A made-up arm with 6 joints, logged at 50 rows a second.
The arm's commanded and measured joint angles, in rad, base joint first. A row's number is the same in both.
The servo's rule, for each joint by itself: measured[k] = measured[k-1] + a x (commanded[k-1-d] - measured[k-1]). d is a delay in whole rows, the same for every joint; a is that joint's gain. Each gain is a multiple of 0.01, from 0.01 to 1. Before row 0 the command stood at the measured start. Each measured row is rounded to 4 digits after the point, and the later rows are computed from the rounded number. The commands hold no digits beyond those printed.
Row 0, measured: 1.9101, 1.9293, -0.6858, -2.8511, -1.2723, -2.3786
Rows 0 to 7, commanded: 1.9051, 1.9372, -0.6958, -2.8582, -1.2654, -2.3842; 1.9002, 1.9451, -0.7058, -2.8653, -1.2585, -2.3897; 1.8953, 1.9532, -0.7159, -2.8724, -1.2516, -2.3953; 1.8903, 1.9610, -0.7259, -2.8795, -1.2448, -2.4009; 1.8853, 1.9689, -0.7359, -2.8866, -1.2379, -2.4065; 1.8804, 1.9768, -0.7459, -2.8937, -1.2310, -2.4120; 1.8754, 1.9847, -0.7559, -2.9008, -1.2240, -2.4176; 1.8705, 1.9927, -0.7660, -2.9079, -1.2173, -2.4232
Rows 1 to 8, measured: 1.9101, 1.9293, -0.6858, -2.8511, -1.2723, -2.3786; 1.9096, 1.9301, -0.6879, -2.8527, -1.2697, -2.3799; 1.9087, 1.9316, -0.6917, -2.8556, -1.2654, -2.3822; 1.9074, 1.9338, -0.6968, -2.8595, -1.2602, -2.3852; 1.9057, 1.9365, -0.7029, -2.8641, -1.2543, -2.3888; 1.9037, 1.9397, -0.7098, -2.8693, -1.2481, -2.3929; 1.9014, 1.9434, -0.7174, -2.8749, -1.2416, -2.3973; 1.8988, 1.9475, -0.7255, -2.8809, -1.2349, -2.4020
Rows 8 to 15, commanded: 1.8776, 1.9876, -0.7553, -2.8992, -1.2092, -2.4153; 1.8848, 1.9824, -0.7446, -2.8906, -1.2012, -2.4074; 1.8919, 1.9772, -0.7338, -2.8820, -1.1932, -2.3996; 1.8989, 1.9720, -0.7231, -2.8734, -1.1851, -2.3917; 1.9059, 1.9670, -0.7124, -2.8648, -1.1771, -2.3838; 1.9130, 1.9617, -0.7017, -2.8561, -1.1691, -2.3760; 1.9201, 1.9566, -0.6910, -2.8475, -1.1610, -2.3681; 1.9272, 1.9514, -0.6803, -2.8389, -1.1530, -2.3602
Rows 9 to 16, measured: 1.8960, 1.9520, -0.7340, -2.8871, -1.2282, -2.4069; 1.8942, 1.9556, -0.7385, -2.8899, -1.2210, -2.4088; 1.8933, 1.9583, -0.7398, -2.8901, -1.2135, -2.4085; 1.8932, 1.9602, -0.7385, -2.8882, -1.2058, -2.4065; 1.8938, 1.9614, -0.7353, -2.8848, -1.1979, -2.4031; 1.8950, 1.9620, -0.7305, -2.8802, -1.1900, -2.3987; 1.8968, 1.9620, -0.7245, -2.8747, -1.1821, -2.3935; 1.8991, 1.9615, -0.7175, -2.8684, -1.1741, -2.3877
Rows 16 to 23, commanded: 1.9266, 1.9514, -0.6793, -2.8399, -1.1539, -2.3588; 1.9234, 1.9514, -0.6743, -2.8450, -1.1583, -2.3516; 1.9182, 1.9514, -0.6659, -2.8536, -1.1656, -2.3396; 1.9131, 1.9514, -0.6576, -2.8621, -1.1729, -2.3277; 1.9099, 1.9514, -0.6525, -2.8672, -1.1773, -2.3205; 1.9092, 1.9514, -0.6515, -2.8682, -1.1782, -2.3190; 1.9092, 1.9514, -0.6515, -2.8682, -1.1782, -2.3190; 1.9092, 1.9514, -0.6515, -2.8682, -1.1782, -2.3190
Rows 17 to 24, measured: 1.9019, 1.9605, -0.7097, -2.8616, -1.1661, -2.3814; 1.9044, 1.9596, -0.7033, -2.8566, -1.1615, -2.3762; 1.9063, 1.9588, -0.6972, -2.8539, -1.1603, -2.3705; 1.9075, 1.9581, -0.6906, -2.8538, -1.1623, -2.3634; 1.9081, 1.9574, -0.6837, -2.8557, -1.1663, -2.3552; 1.9083, 1.9568, -0.6771, -2.8583, -1.1705, -2.3472; 1.9084, 1.9563, -0.6717, -2.8606, -1.1734, -2.3407; 1.9085, 1.9558, -0.6675, -2.8623, -1.1752, -2.3357
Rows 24 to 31, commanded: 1.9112, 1.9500, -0.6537, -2.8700, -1.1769, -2.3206; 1.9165, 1.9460, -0.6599, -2.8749, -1.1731, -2.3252; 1.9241, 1.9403, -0.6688, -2.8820, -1.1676, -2.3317; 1.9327, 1.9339, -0.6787, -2.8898, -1.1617, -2.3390; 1.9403, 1.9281, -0.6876, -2.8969, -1.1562, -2.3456; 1.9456, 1.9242, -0.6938, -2.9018, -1.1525, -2.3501; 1.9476, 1.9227, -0.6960, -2.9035, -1.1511, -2.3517; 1.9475, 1.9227, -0.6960, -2.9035, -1.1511, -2.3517
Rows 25 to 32, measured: 1.9086, 1.9554, -0.6641, -2.8637, -1.1763, -2.3319; 1.9089, 1.9549, -0.6619, -2.8651, -1.1765, -2.3293; 1.9097, 1.9540, -0.6615, -2.8674, -1.1752, -2.3284; 1.9111, 1.9526, -0.6630, -2.8708, -1.1723, -2.3292; 1.9133, 1.9507, -0.6663, -2.8752, -1.1683, -2.3315; 1.9160, 1.9484, -0.6708, -2.8802, -1.1637, -2.3347; 1.9190, 1.9460, -0.6756, -2.8852, -1.1594, -2.3382; 1.9219, 1.9437, -0.6799, -2.8894, -1.1562, -2.3413
